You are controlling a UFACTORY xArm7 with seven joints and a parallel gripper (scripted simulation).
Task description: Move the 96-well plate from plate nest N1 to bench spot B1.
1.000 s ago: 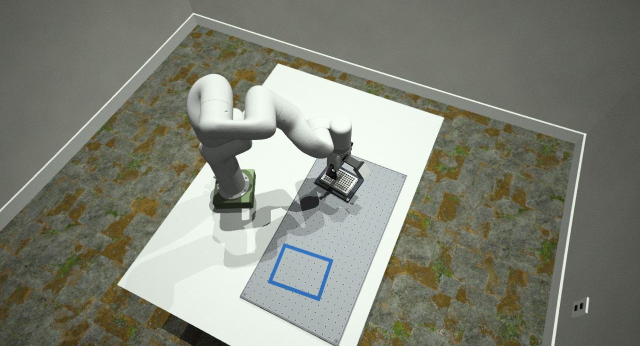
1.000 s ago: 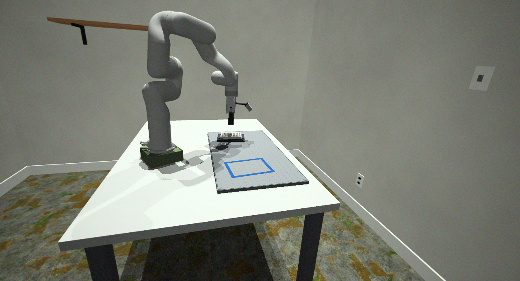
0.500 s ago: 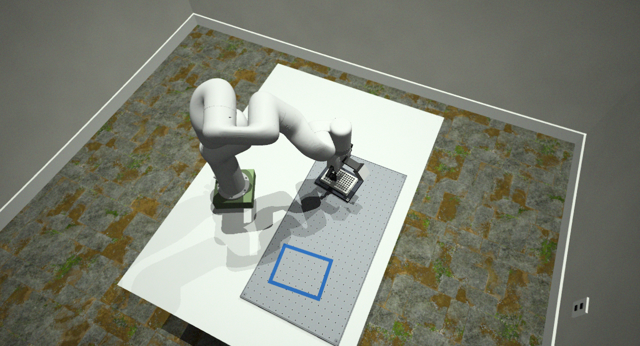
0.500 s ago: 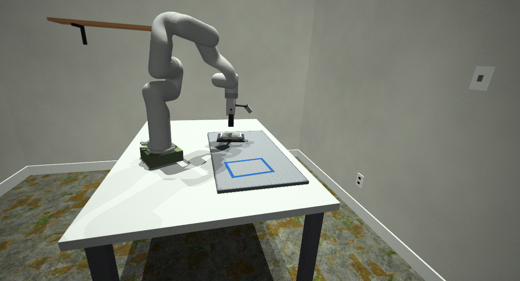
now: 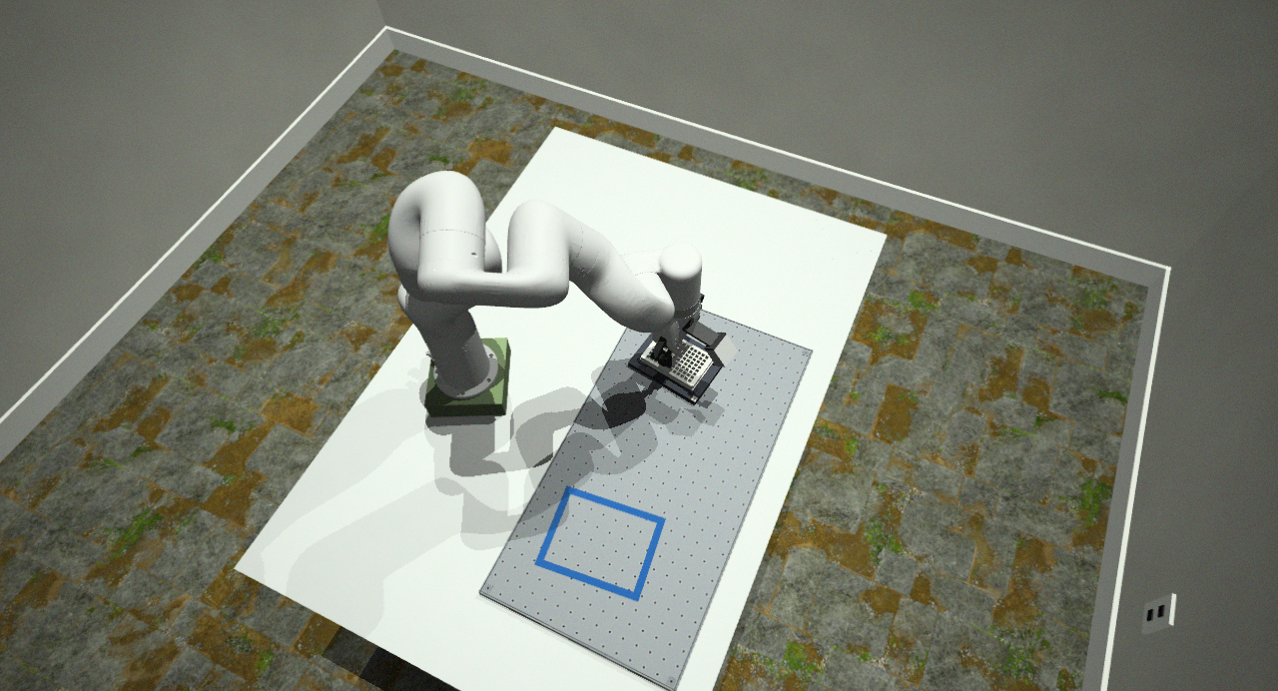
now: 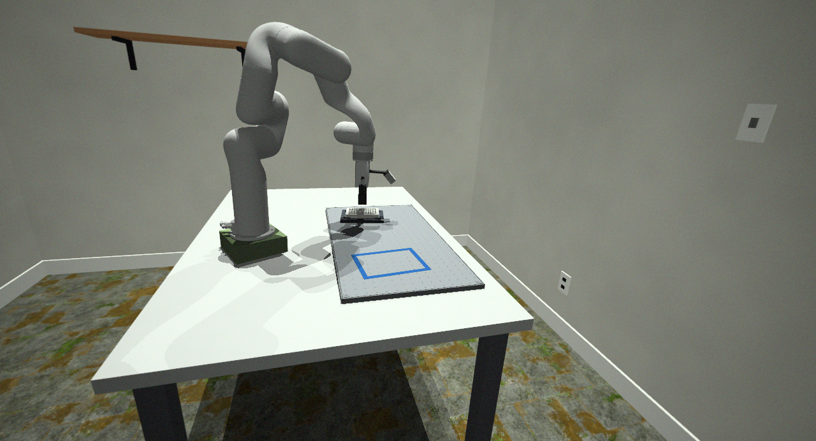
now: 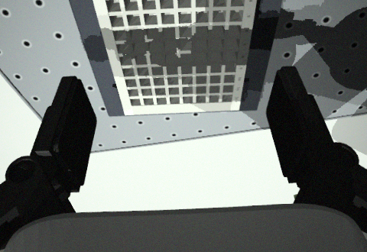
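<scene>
Now: the white 96-well plate 60 mm below my hand. From my hand the other things lie so: dark plate nest: 70 mm below.
</scene>
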